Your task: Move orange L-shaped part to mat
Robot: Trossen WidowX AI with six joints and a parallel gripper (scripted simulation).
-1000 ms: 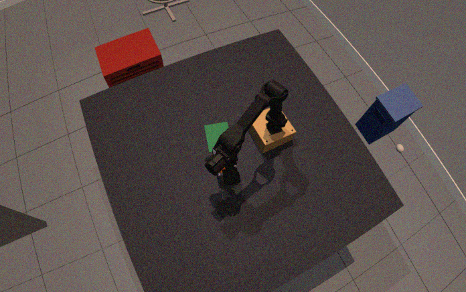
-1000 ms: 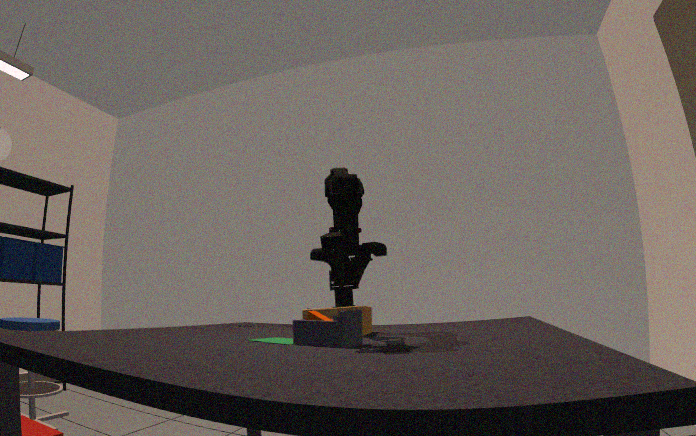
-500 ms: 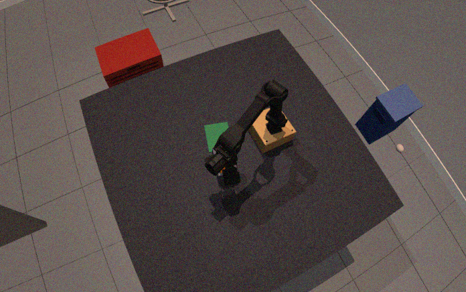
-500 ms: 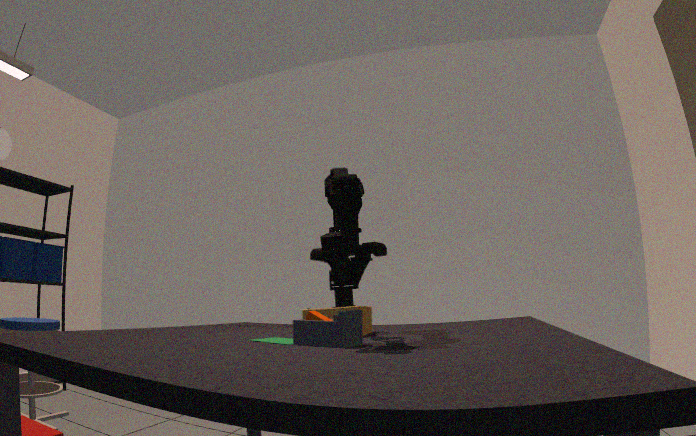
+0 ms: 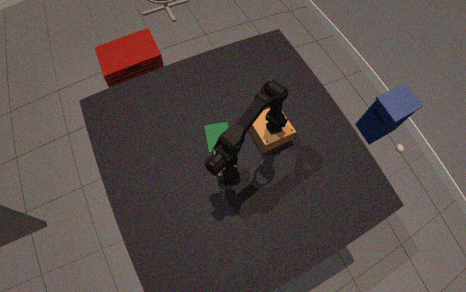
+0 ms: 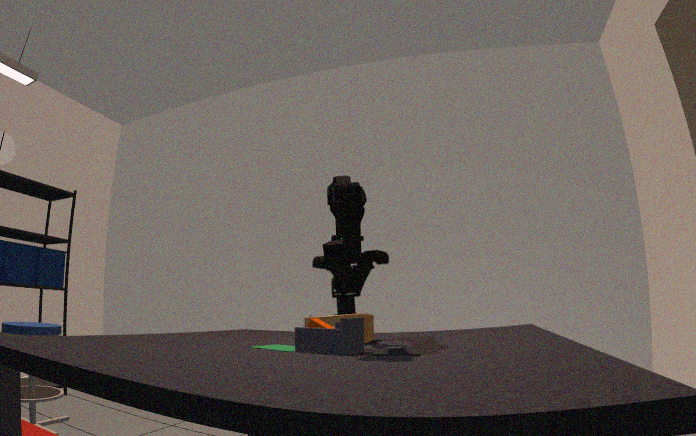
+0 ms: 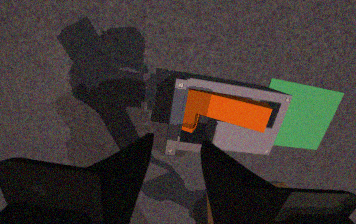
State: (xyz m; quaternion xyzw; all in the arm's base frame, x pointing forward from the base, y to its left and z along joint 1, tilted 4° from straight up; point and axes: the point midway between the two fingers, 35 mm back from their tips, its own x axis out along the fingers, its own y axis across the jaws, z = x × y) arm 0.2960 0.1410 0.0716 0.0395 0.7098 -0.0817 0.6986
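Right now the orange L-shaped part is 20 mm behind my gripper tip, 50 mm to the right of it and 100 mm below it.
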